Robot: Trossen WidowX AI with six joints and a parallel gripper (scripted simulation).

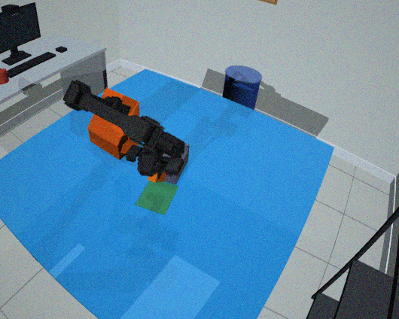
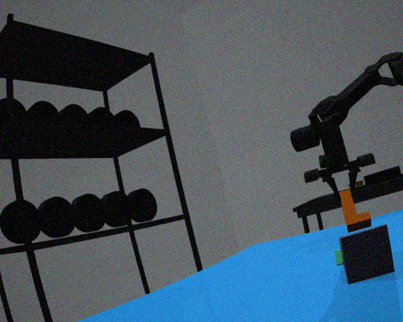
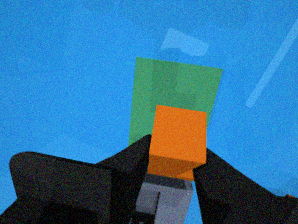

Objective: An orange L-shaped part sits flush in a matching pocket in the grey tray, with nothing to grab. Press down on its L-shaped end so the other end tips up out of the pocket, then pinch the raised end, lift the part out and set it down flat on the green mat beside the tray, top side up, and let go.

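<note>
The green mat lies 140 mm below my gripper tip, 20 mm to the left of it and 10 mm behind it. Also, from my gripper tip: orange L-shaped part: 30 mm to the left, 30 mm below, 20 mm behind.
</note>
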